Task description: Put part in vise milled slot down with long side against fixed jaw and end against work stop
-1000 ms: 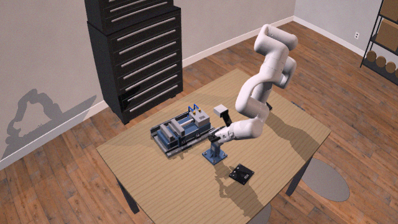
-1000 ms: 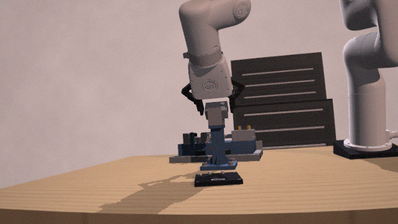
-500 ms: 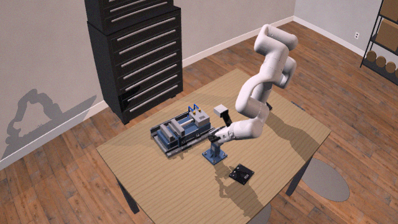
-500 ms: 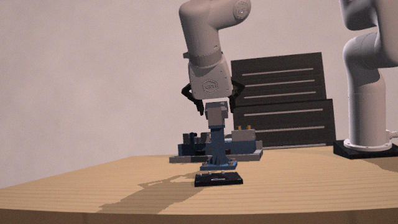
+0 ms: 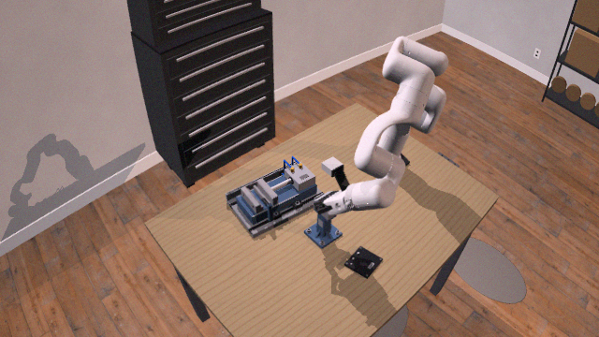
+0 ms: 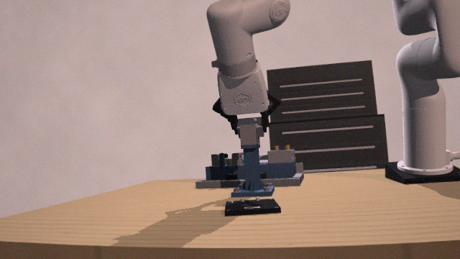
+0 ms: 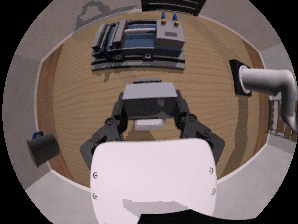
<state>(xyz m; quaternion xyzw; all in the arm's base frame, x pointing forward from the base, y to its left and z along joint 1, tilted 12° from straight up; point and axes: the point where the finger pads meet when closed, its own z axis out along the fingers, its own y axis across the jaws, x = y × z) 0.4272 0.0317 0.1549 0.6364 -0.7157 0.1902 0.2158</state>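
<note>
Now: hand 1 cm to the left of the part and 1 cm above it. The rest, counted from my hand: air cylinder (8 cm behind, 19 cm to the right, 8 cm below); white cylinder rod (1 cm behind, 21 cm to the right, 8 cm below).
</note>
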